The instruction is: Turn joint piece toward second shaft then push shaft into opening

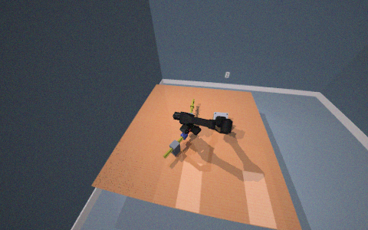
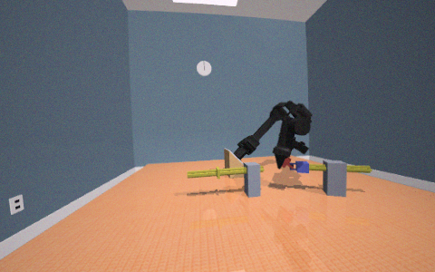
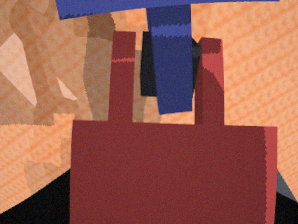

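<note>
Right now my gripper tip is 3 cm below the red square joint piece, 2 cm to the right of it and 1 cm short of it.
</note>
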